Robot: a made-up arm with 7 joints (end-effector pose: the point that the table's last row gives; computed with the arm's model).
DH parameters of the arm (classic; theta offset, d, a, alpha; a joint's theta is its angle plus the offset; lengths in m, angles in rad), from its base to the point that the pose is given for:
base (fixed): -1.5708 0.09 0 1.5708
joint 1: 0 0.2 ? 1.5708
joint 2: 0 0.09 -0.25 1.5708
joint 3: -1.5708 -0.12 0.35 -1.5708
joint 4: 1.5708 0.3 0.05 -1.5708
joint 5: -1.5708 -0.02 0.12 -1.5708
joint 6: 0 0.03 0.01 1.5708
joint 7: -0.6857 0 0.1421 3.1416
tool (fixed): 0.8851 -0.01 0 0
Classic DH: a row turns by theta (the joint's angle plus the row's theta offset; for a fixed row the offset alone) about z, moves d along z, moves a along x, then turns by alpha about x.
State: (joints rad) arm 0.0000 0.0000 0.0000 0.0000 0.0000 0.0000 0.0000
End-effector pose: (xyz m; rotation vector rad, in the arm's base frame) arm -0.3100 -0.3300 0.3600 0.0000 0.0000 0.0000
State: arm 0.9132 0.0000 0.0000 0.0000 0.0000 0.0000 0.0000
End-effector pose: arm -0.3100 0.0120 0.5162 -0.9132 0.0000 0.0000
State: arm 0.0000 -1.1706 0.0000 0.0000 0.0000 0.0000 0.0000
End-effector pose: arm 0.0242 -0.2543 0.3600 0.0000 0.0000 1.1706
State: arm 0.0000 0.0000 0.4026 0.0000 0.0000 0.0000 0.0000
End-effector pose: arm -0.3100 -0.4279 0.1196 0.4026 0.0000 0.0000
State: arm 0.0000 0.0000 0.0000 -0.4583 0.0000 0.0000 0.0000
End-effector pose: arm -0.3066 -0.3300 0.3546 0.0000 0.4583 0.0000
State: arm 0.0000 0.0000 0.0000 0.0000 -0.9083 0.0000 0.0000
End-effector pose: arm -0.1439 -0.1903 0.3600 0.0000 0.0000 0.9083
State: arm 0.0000 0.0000 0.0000 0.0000 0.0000 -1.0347 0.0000
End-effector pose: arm -0.3100 -0.2627 0.2617 1.0347 0.0000 0.0000
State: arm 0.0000 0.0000 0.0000 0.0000 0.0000 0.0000 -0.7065
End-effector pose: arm -0.2602 -0.2452 0.3600 0.0000 0.0000 0.7065
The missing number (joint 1, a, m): 0.04
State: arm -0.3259 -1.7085 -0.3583 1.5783 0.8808 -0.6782 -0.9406
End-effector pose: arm -0.1013 -0.2570 0.3572 -1.9917 1.8390 -1.5148
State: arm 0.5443 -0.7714 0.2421 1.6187 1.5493 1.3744 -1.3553
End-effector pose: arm -0.1282 -0.1948 0.2005 -0.2194 0.0331 0.5325
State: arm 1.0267 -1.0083 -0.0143 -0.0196 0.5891 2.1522 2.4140
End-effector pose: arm -0.3533 0.0367 0.5798 -0.7036 -2.7301 0.2613
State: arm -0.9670 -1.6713 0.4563 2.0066 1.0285 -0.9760 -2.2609
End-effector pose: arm -0.0479 -0.0993 -0.1088 -0.9791 2.4933 0.9826
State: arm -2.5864 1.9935 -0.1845 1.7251 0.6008 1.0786 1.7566
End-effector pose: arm -0.2073 -0.1413 0.1284 -2.1117 0.8830 -1.9646
